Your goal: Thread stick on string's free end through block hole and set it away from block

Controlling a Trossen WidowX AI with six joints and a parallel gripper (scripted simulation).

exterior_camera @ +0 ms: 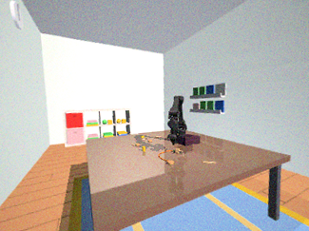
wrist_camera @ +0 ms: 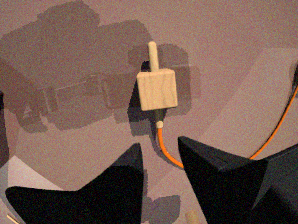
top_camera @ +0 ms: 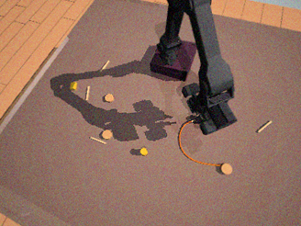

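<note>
The small wooden block lies 4 cm below my gripper tip, 2 cm to the left of it and 2 cm behind it. Also, from my gripper tip: yellow cylinder (21 cm ahead, 13 cm to the right, 4 cm below); thin wooden stick (5 cm below, 1 cm to the left, 1 cm behind); yellow cube (60 cm to the right, 7 cm ahead, 5 cm below).
</note>
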